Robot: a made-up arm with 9 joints. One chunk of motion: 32 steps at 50 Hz.
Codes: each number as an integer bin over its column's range. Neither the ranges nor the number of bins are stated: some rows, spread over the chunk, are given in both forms.
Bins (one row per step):
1: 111 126 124 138 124 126
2: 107 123 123 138 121 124
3: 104 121 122 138 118 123
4: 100 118 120 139 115 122
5: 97 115 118 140 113 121
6: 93 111 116 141 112 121
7: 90 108 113 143 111 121
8: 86 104 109 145 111 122
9: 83 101 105 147 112 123
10: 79 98 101 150 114 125
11: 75 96 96 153 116 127
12: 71 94 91 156 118 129
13: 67 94 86 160 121 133
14: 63 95 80 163 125 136
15: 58 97 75 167 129 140
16: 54 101 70 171 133 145
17: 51 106 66 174 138 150
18: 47 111 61 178 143 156
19: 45 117 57 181 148 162
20: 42 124 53 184 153 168
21: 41 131 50 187 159 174
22: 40 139 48 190 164 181
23: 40 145 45 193 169 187
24: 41 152 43 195 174 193
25: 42 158 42 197 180 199
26: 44 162 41 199 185 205
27: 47 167 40 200 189 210
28: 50 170 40 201 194 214
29: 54 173 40 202 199 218
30: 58 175 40 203 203 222
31: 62 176 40 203 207 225
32: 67 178 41 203 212 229
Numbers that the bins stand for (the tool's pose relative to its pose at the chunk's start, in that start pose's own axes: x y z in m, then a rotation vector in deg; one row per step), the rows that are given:
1: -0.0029 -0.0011 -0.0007 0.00 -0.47 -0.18
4: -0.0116 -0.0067 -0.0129 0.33 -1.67 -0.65
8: -0.0225 -0.0166 -0.0466 2.33 -2.20 -0.65
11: -0.0312 -0.0222 -0.0864 5.00 -1.53 -0.06
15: -0.0445 -0.0215 -0.1506 9.67 0.20 1.47
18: -0.0531 -0.0116 -0.1934 13.33 2.07 3.36
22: -0.0586 0.0081 -0.2332 17.34 4.87 6.30
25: -0.0571 0.0215 -0.2515 19.67 7.00 8.42
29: -0.0476 0.0321 -0.2576 21.34 9.54 10.65
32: -0.0375 0.0356 -0.2546 21.67 11.27 11.95
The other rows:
2: -0.0061 -0.0032 -0.0038 0.00 -0.87 -0.41
3: -0.0084 -0.0046 -0.0068 0.00 -1.27 -0.53
5: -0.0139 -0.0088 -0.0191 0.66 -1.93 -0.77
6: -0.0171 -0.0116 -0.0252 1.00 -2.07 -0.77
7: -0.0194 -0.0138 -0.0344 1.66 -2.20 -0.77
9: -0.0249 -0.0187 -0.0588 3.00 -2.07 -0.53
10: -0.0280 -0.0208 -0.0711 4.00 -1.80 -0.29
12: -0.0343 -0.0236 -0.1016 6.00 -1.27 0.18
13: -0.0375 -0.0236 -0.1169 7.33 -0.87 0.65
14: -0.0406 -0.0229 -0.1353 8.33 -0.33 1.00
16: -0.0476 -0.0187 -0.1659 11.00 0.73 2.06
17: -0.0500 -0.0152 -0.1781 12.00 1.40 2.65
19: -0.0547 -0.0074 -0.2056 14.33 2.73 4.06
20: -0.0571 -0.0025 -0.2179 15.33 3.40 4.77
21: -0.0578 0.0025 -0.2271 16.34 4.20 5.47
23: -0.0586 0.0124 -0.2424 18.34 5.54 7.00
24: -0.0578 0.0173 -0.2485 19.00 6.20 7.71
26: -0.0555 0.0244 -0.2546 20.34 7.67 9.12
27: -0.0531 0.0279 -0.2576 20.67 8.20 9.71
28: -0.0508 0.0300 -0.2576 21.00 8.87 10.18
30: -0.0445 0.0335 -0.2576 21.67 10.07 11.13
31: -0.0414 0.0342 -0.2576 21.67 10.61 11.48

